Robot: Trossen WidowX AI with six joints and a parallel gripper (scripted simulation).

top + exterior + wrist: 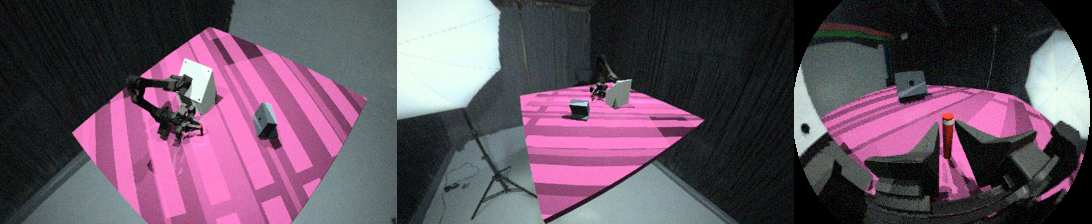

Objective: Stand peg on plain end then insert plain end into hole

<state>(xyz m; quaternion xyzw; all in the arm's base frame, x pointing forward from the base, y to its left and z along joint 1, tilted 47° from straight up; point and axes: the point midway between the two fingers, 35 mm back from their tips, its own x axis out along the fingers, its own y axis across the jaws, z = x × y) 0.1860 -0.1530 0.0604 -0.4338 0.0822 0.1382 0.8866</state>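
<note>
Right now my gripper tip is 1 cm above the peg. The rest, counted from my gripper tip: grey sloped panel 24 cm ahead, 20 cm to the left, 1 cm above.
</note>
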